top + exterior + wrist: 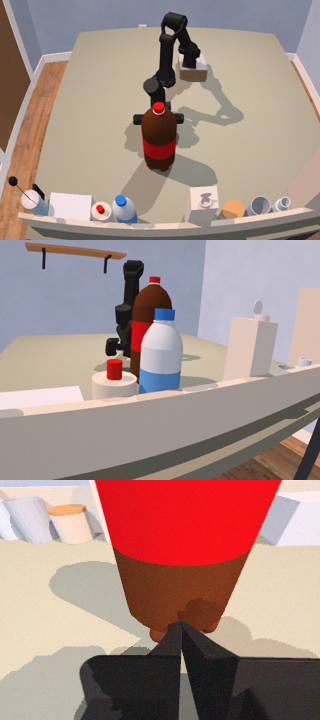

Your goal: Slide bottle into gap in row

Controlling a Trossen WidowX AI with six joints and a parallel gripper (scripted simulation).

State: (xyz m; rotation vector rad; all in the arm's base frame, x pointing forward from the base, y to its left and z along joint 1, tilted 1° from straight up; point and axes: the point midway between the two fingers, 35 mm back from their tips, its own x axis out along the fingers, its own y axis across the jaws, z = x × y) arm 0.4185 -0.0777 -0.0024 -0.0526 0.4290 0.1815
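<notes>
Right now the brown cola bottle is 80 mm ahead of my hand, 20 mm to the left of it and 100 mm above it. Round my hand: raised rail: 360 mm ahead, 210 mm to the left, 10 mm below; then blue-capped water bottle: 360 mm ahead, 40 mm to the right, 50 mm above; then orange-lidded jar: 290 mm ahead, 300 mm to the left, 20 mm below.
</notes>
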